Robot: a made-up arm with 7 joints.
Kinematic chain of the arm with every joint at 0, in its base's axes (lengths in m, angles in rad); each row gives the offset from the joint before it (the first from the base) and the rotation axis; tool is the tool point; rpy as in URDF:
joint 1: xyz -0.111 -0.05 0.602 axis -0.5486 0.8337 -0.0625
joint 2: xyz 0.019 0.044 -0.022 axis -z
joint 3: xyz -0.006 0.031 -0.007 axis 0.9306 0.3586 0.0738
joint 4: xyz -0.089 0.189 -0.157 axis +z
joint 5: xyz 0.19 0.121 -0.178 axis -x
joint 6: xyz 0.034 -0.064 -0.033 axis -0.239 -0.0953 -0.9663
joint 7: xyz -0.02 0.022 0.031 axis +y
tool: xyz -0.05 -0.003 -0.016 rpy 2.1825 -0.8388 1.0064
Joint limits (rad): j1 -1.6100..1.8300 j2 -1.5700..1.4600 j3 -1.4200..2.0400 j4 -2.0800..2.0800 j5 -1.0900..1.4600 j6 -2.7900..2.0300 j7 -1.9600..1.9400
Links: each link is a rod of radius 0.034 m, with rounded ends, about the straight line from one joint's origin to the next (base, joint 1, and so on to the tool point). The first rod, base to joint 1, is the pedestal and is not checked.
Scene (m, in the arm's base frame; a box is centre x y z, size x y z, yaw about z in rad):
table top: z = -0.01
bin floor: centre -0.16 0.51 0 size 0.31 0.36 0.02 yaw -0.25
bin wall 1: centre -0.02 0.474 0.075 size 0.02 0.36 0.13 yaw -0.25
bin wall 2: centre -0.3 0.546 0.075 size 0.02 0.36 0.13 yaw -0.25
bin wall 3: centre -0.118 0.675 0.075 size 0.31 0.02 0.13 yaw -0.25
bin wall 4: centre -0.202 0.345 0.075 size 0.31 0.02 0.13 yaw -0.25
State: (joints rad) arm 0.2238 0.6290 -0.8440 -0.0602 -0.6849 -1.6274 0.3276
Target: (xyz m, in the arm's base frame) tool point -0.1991 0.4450 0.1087
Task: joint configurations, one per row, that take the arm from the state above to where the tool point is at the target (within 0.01 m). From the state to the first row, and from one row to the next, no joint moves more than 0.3 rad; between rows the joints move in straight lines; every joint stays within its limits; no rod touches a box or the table.
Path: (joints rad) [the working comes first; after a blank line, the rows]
Joints at the target: 0.2600 0.0069 0.1699 0.8170 -1.0900 -1.9801 0.1480
Straight joint move there: touches bin floor, bin wall 1, bin wall 4, the table top.

1: 0.0376 0.5078 -0.5456 -0.1672 -0.7402 -1.5991 0.2556
2: -0.1486 0.3866 -0.2472 -0.2743 -0.7955 -1.5708 0.1836
3: -0.3348 0.2655 0.0512 -0.3813 -0.8509 -1.5425 0.1116
4: -0.5210 0.1443 0.3497 -0.4883 -0.9062 -1.5142 0.0396
5: -0.3525 0.0551 0.3796 -0.2387 -0.8023 -1.5636 0.1061
6: -0.1841 -0.0341 0.4095 0.0110 -0.6984 -1.6131 0.1726
7: -0.0157 -0.1234 0.4395 0.2606 -0.5945 -1.6625 0.2392
8: 0.1528 -0.2126 0.4694 0.5103 -0.4906 -1.7119 0.3057
9: 0.1885 -0.1394 0.3696 0.6125 -0.6904 -1.8013 0.2531
10: 0.2243 -0.0662 0.2697 0.7148 -0.8902 -1.8907 0.2006
11: 0.2600 0.0069 0.1699 0.8170 -1.0900 -1.9801 0.1480

